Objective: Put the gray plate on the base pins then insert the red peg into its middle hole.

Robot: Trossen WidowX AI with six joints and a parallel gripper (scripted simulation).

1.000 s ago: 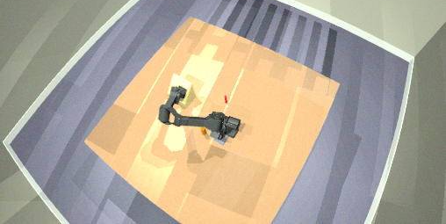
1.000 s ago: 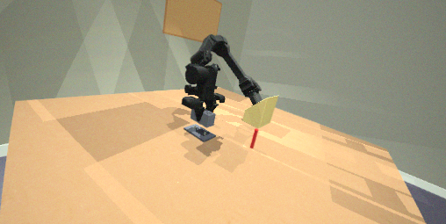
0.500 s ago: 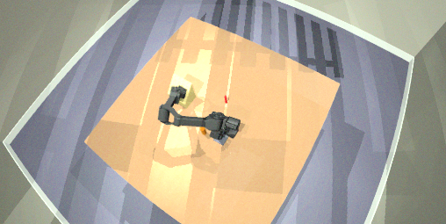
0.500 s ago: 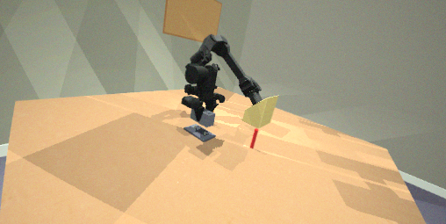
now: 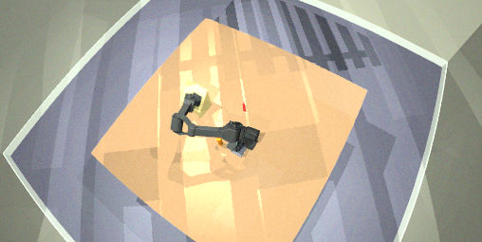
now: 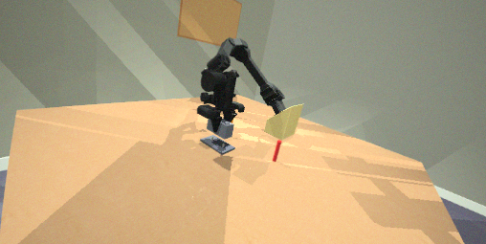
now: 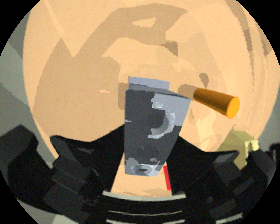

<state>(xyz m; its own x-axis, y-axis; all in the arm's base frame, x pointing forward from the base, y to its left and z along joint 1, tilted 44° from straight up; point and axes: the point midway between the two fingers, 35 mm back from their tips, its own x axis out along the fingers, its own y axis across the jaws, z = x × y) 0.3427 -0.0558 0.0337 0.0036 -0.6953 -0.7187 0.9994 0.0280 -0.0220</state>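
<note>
My gripper tip is now 5 cm above the base. Round my gripper tip: red peg: 11 cm behind, 19 cm to the left, 2 cm below; then gray plate: 3 cm above; then orange cylinder: 11 cm behind, 5 cm to the right, 2 cm below.
</note>
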